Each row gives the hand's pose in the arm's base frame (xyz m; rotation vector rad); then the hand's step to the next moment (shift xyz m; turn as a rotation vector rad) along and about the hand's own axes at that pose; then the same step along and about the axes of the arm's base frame.
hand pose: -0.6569 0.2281 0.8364 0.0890 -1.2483 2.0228
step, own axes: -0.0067 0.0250 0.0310 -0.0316 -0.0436 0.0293
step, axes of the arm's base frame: -0.0203 -0.0346 -0.0052 0.0408 -0.0300 0.0345
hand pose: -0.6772 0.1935 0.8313 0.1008 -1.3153 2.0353
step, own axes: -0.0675 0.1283 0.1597 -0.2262 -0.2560 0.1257
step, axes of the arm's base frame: -0.0721 -0.1970 -0.0503 0.2840 -0.1584 0.1635
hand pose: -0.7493 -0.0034 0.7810 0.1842 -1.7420 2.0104
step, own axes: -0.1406 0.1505 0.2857 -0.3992 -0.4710 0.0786
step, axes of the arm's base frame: 0.0018 -0.3239 -0.1384 0.5382 -0.1402 0.2793
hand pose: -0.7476 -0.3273 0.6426 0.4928 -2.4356 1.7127
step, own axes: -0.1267 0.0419 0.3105 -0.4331 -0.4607 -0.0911
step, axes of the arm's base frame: 0.1315 -0.2524 -0.1823 0.5522 0.0277 0.3200
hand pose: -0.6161 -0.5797 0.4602 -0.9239 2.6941 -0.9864
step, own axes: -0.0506 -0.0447 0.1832 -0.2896 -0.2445 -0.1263
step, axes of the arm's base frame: 0.1207 -0.0967 -0.1192 0.3167 0.0922 0.2254
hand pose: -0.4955 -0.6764 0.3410 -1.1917 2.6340 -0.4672
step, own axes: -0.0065 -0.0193 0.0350 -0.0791 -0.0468 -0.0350
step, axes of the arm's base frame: 0.0287 -0.0140 -0.0249 0.0726 0.0377 0.0546
